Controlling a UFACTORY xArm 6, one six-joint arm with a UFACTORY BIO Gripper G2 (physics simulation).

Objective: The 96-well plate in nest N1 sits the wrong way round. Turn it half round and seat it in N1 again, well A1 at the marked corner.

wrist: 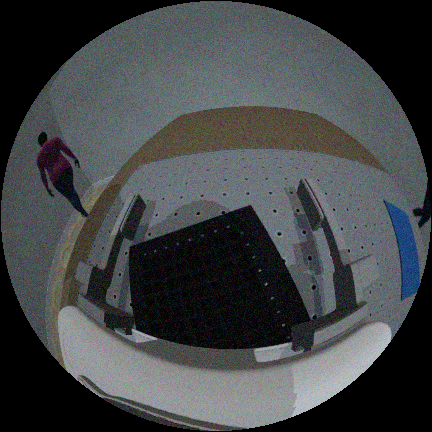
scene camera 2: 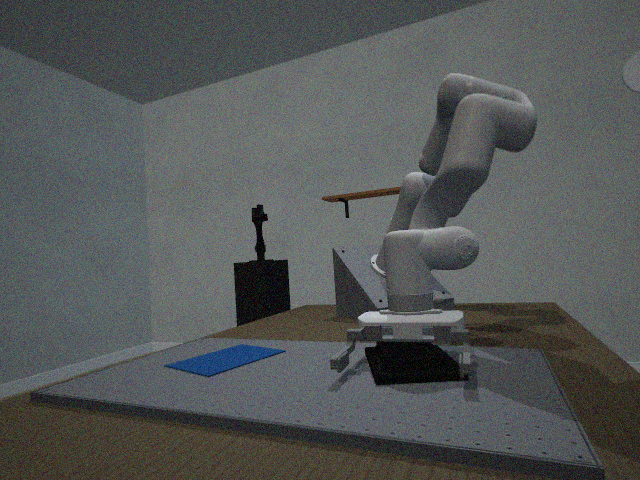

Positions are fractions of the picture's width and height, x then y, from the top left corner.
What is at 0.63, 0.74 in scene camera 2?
A 96-well plate.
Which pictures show my gripper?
The wrist view and scene camera 2: all of them.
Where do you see a 96-well plate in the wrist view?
0.48, 0.67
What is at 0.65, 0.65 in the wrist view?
A nest.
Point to a nest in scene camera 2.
0.68, 0.78
